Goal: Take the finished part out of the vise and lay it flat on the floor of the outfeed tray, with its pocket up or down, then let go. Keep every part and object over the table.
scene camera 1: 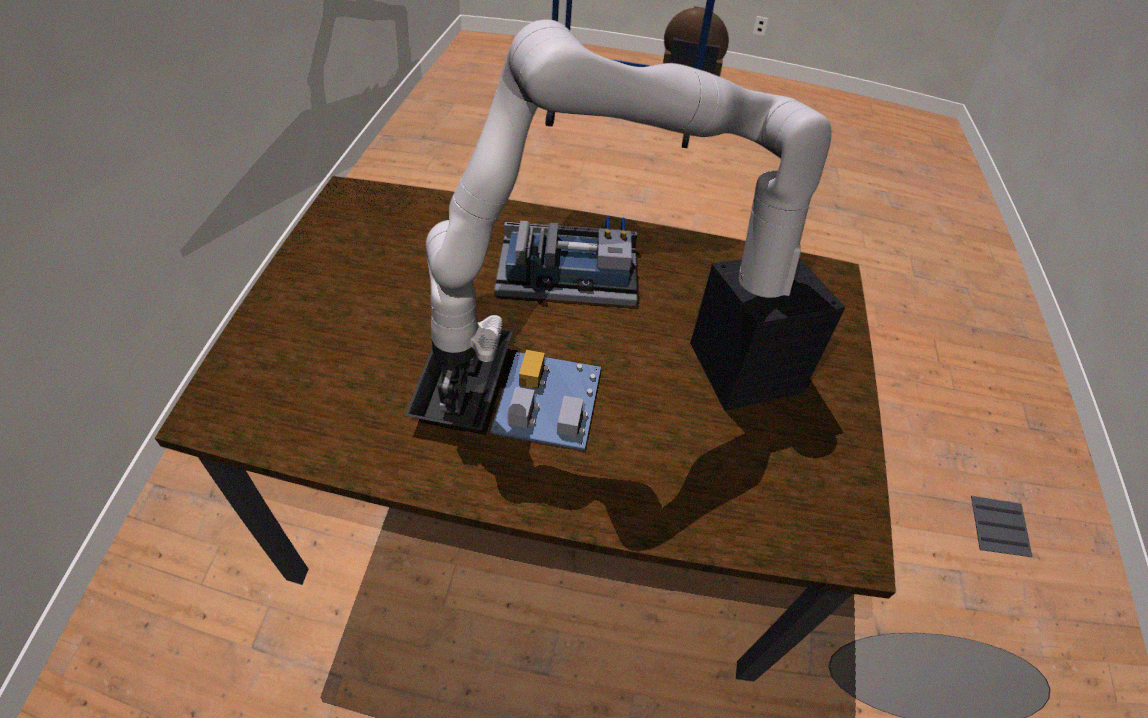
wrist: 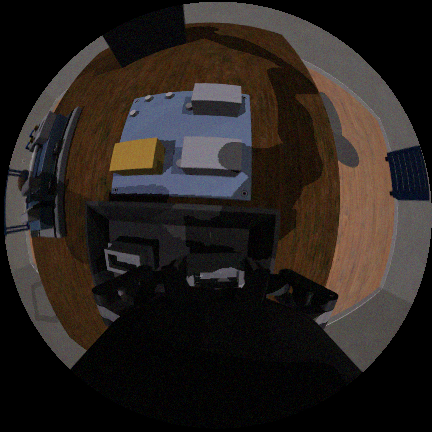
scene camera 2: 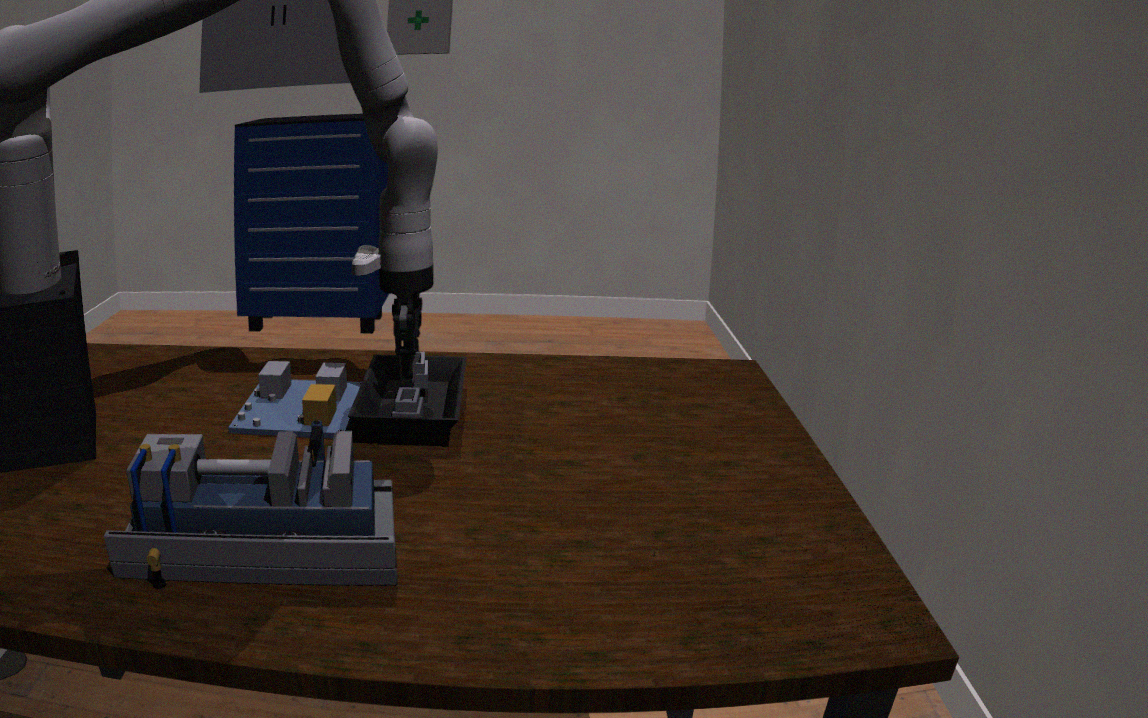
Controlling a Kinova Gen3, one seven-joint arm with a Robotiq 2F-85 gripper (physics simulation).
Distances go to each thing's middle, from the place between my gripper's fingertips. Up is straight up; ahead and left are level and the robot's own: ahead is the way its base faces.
Now: hand 110 mm past the yellow block (scene camera 2: 319, 403), 100 mm to the left of it and 10 mm above it.
